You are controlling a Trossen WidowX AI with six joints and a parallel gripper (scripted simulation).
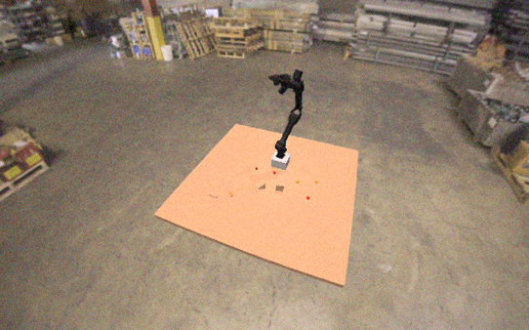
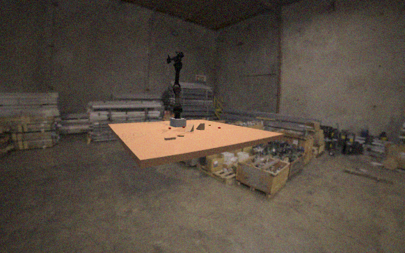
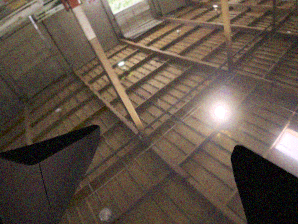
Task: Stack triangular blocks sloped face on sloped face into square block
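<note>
The triangular wooden block is 73 cm below my gripper tip, 28 cm ahead of it and 10 cm to the left of it. From my gripper tip the other things lie so: flat tan piece (74 cm below, 54 cm ahead, 18 cm to the right); then red cube (74 cm below, 45 cm to the left, 23 cm ahead).
</note>
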